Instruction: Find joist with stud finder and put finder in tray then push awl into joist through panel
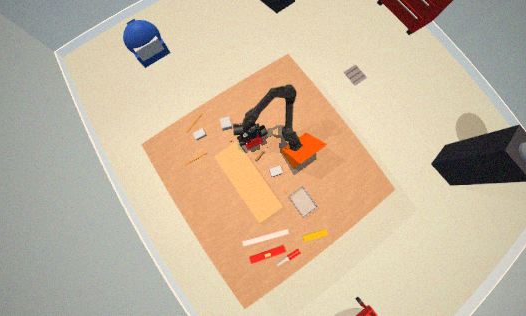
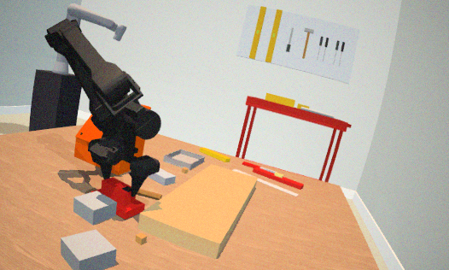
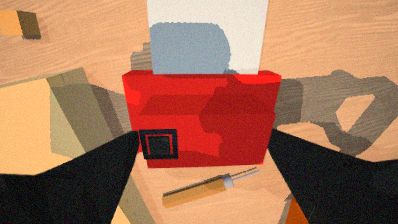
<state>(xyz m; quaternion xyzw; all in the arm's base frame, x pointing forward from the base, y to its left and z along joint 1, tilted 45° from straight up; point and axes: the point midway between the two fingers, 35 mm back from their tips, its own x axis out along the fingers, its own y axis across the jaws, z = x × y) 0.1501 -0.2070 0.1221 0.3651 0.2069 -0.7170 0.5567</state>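
Right now the awl is 10 cm to the left of my gripper tip and 4 cm below it. Also, from my gripper tip: white strip (37 cm ahead, 52 cm to the left, 5 cm below); then grey tray (3 cm ahead, 52 cm to the left, 3 cm below); then stud finder (1 cm ahead, 1 cm to the right).
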